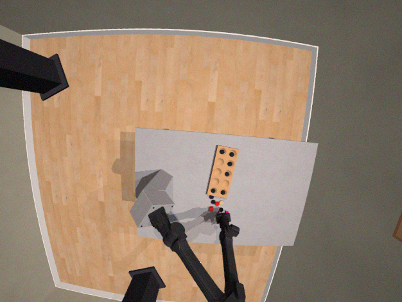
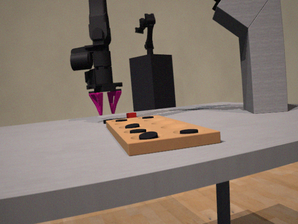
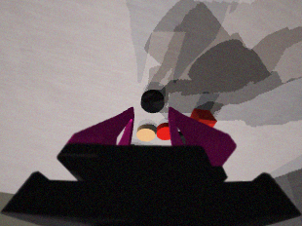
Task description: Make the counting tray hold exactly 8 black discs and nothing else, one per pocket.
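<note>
The red disc lies 2 cm behind my hand, 6 cm to the left of it and 3 cm below it. Round my hand: tan disc: 2 cm ahead, 6 cm to the left, 3 cm below; then wooden counting tray: 10 cm ahead, 29 cm to the left, 3 cm below; then red cube: 7 cm behind, 4 cm to the left, 2 cm below.
</note>
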